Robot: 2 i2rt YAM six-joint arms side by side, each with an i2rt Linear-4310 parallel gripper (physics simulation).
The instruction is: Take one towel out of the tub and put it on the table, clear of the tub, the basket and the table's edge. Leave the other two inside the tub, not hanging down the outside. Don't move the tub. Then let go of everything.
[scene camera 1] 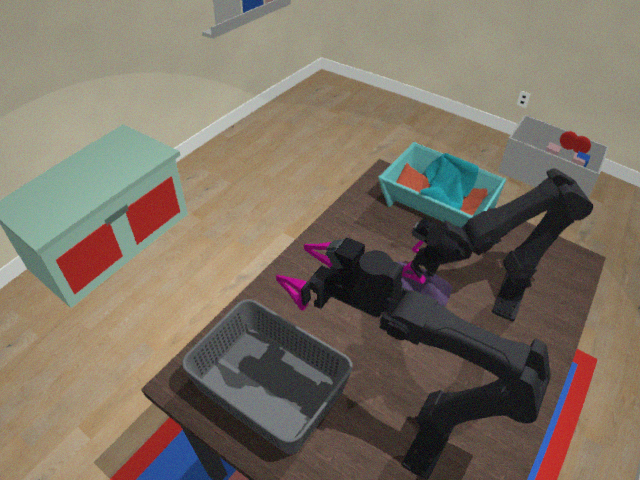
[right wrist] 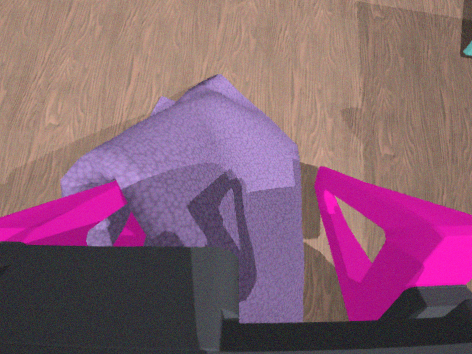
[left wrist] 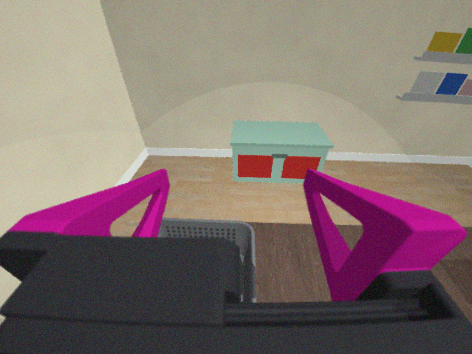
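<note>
The purple towel [scene camera 1: 438, 290] [right wrist: 210, 130] lies crumpled on the table [scene camera 1: 563, 273] [right wrist: 280, 40], between the tub and the basket and apart from both. My right gripper [scene camera 1: 416, 259] [right wrist: 235, 176] is open low over it; in the right wrist view one finger overlaps the towel's left part and the other is beside its right edge. The turquoise tub [scene camera 1: 413, 200] stands at the table's far end, with a teal towel [scene camera 1: 450, 178] and an orange towel [scene camera 1: 412, 178] inside; neither hangs outside. My left gripper [scene camera 1: 292, 262] [left wrist: 236, 176] is open and empty above the table.
The grey basket [scene camera 1: 248, 410] [left wrist: 249, 250] stands near the table's near left corner, with arm shadows inside. The left arm reaches across between basket and purple towel. A green cabinet [scene camera 1: 85, 188] [left wrist: 277, 135] and a grey bin [scene camera 1: 532, 162] stand on the floor beyond the table.
</note>
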